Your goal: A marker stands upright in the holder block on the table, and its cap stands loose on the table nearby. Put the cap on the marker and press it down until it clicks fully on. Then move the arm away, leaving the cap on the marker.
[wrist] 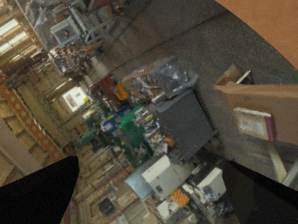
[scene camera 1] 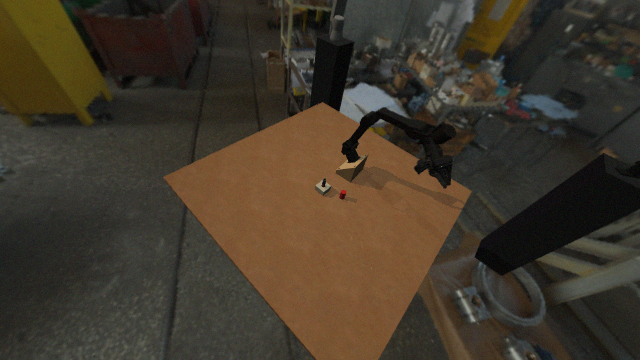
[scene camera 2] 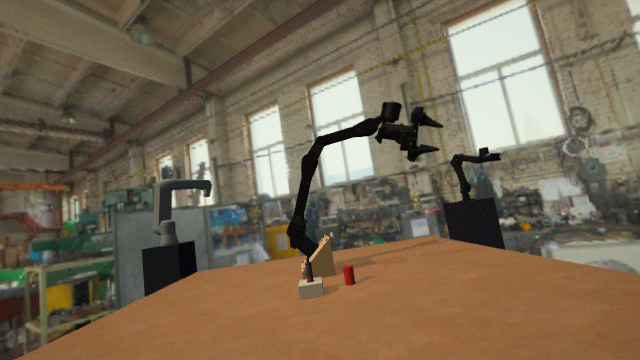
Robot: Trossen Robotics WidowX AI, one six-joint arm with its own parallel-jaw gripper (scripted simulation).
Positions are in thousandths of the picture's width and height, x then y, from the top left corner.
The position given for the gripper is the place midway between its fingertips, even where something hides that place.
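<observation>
On scene camera 2 you'd see the gripper (scene camera 2: 690,385), and it's open and holding nothing. Scene camera 1 has the gripper (scene camera 1: 699,518) as well, and the wrist view shows the gripper (wrist: 512,752) too.
</observation>
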